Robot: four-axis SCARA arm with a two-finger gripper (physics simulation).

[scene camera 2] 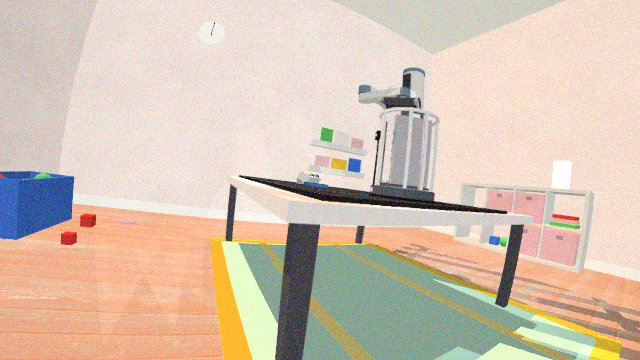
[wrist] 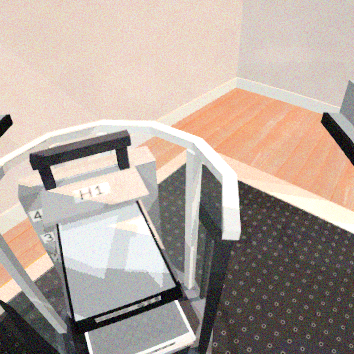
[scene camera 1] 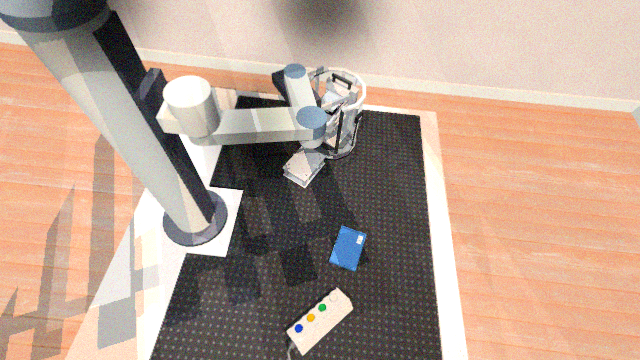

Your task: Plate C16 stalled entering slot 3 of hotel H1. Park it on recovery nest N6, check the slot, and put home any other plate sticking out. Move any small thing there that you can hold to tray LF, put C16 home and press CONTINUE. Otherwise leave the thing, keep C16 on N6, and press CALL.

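Frame: origin at the arm's base, x back, y right, z up, level; centimetres.
Seen in the pictures: gripper, between the fingertips: (scene camera 2: 397,98) (wrist: 161,94) (scene camera 1: 335,82); arm's base, origin of its link: (scene camera 1: 196,217).
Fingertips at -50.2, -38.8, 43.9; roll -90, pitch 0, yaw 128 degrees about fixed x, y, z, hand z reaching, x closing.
Pixels of each thing's top centre, then the offset from my fingertips to it, as dx, dy, dz. "spot": a spot on its surface instead. Level surfaces: height alone.
- Hotel H1, centre of its top: (wrist: 89,169) (scene camera 2: 409,112) (scene camera 1: 337,84) -0.8, -8.7, -8.5
- clear-topped plate with a black edge, centre of its top: (wrist: 106,243) (scene camera 1: 331,99) +0.6, -6.6, -14.7
- pale stacked piece, a spot on its surface: (scene camera 1: 304,167) spot: +9.1, +13.2, -36.6
- dark mat, height of its surface: dz -42.6
- button box, centre of its top: (scene camera 1: 321,317) (scene camera 2: 310,171) -3.9, +72.5, -34.2
Hotel H1 (scene camera 1: 345,91) (scene camera 2: 401,150) (wrist: 97,192) stands inside a white cage, with labels 4 and 3 on its side in the wrist view. A clear-topped plate with a black edge (wrist: 117,267) juts from its front. A pale, white-edged plate (wrist: 142,327) juts out below it; neither edge label is legible. My gripper (wrist: 161,94) is open and empty, its fingers at the wrist view's left and right edges, above and around hotel level. A pale stacked piece (scene camera 1: 304,167) lies beside the cage; I cannot tell whether it is N6. The inside of slot 3 is hidden.
The cage's white rim (scene camera 1: 363,90) (wrist: 231,200) curves around the hotel, with upright posts. A blue tray or box (scene camera 1: 348,248) with a white label lies on the dark mat (scene camera 1: 395,200). A button box (scene camera 1: 320,322) with blue, yellow, green and white buttons lies near it.
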